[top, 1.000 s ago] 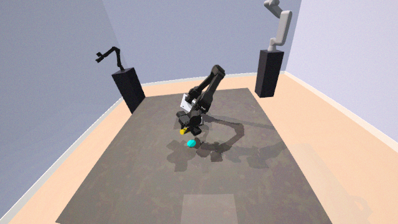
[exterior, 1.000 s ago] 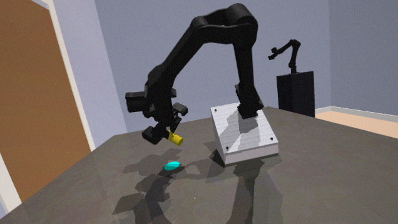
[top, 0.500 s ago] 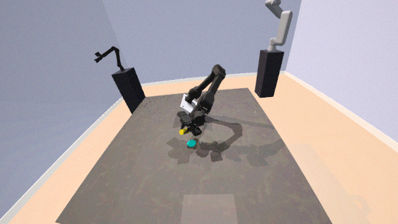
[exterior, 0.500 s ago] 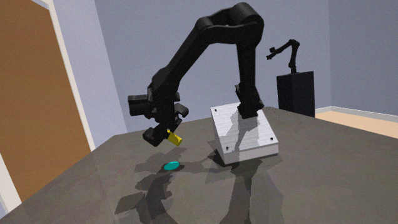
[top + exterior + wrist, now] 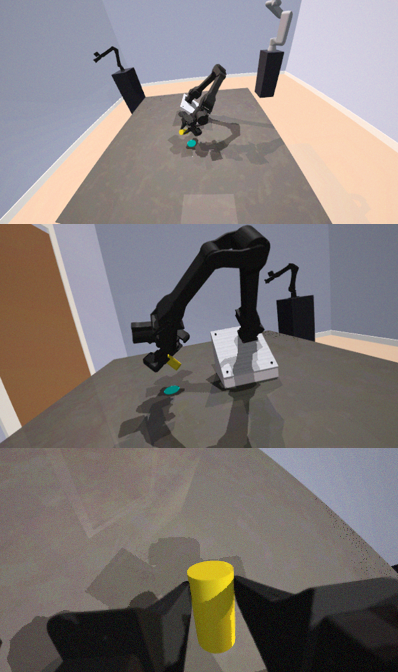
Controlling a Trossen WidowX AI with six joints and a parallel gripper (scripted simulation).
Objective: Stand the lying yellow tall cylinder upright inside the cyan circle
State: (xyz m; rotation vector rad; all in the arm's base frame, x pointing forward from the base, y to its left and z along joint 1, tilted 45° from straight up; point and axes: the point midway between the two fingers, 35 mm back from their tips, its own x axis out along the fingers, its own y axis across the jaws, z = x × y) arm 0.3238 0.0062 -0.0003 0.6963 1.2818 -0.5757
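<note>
The cyan circle lies 10 mm ahead of my gripper tip, 40 mm to the left of it and 110 mm below it. Round my gripper tip: yellow tall cylinder: 10 mm behind, 10 mm to the left, 10 mm below.
</note>
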